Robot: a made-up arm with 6 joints. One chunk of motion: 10 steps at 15 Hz.
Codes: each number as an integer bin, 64 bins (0 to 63) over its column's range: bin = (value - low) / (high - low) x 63, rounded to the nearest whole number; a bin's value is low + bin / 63 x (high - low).
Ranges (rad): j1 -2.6..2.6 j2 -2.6..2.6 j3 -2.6..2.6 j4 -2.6..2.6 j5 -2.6..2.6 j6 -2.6..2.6
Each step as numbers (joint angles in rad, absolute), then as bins.
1 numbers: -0.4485 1.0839 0.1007 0.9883 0.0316 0.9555
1 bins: 26 45 33 43 32 43
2 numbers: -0.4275 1.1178 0.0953 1.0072 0.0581 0.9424
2 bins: 26 45 33 44 32 43
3 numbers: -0.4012 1.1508 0.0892 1.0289 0.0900 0.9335
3 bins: 27 45 33 44 33 43
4 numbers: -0.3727 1.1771 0.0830 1.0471 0.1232 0.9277
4 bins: 27 46 33 44 33 43
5 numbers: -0.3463 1.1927 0.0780 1.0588 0.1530 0.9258
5 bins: 27 46 32 44 33 43
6 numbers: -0.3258 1.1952 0.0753 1.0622 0.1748 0.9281
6 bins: 28 46 32 44 34 43
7 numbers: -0.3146 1.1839 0.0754 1.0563 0.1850 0.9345
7 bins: 28 46 32 44 34 43
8 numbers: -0.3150 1.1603 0.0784 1.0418 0.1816 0.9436
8 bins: 28 46 32 44 34 43
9 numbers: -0.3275 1.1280 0.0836 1.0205 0.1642 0.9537
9 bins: 28 45 33 44 33 43
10 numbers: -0.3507 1.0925 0.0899 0.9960 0.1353 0.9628
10 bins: 27 45 33 44 33 43
